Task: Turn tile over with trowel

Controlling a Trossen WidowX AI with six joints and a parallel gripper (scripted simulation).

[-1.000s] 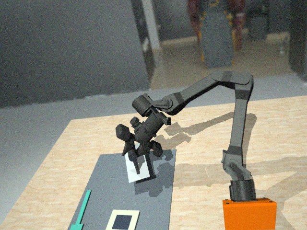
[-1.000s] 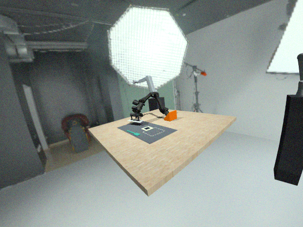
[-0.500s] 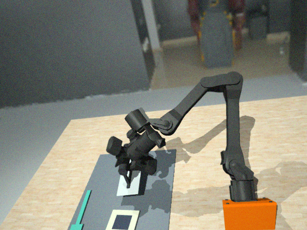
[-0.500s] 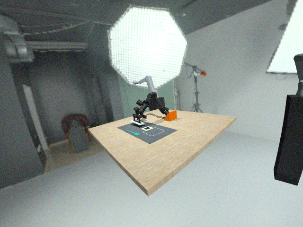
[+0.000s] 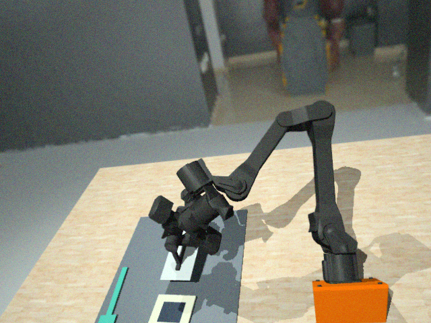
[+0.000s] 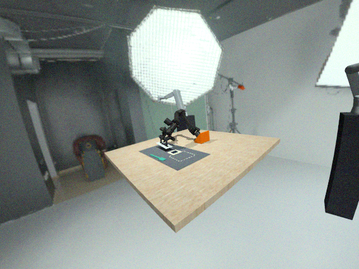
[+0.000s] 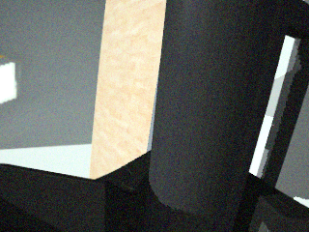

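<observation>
Now: the grey mat 1 cm ahead of my gripper tip, 11 cm to the left of it and 11 cm below it. Also, from my gripper tip: teal strip 15 cm ahead, 12 cm to the left, 9 cm below; then cream tile 15 cm to the left, 9 cm below.
</observation>
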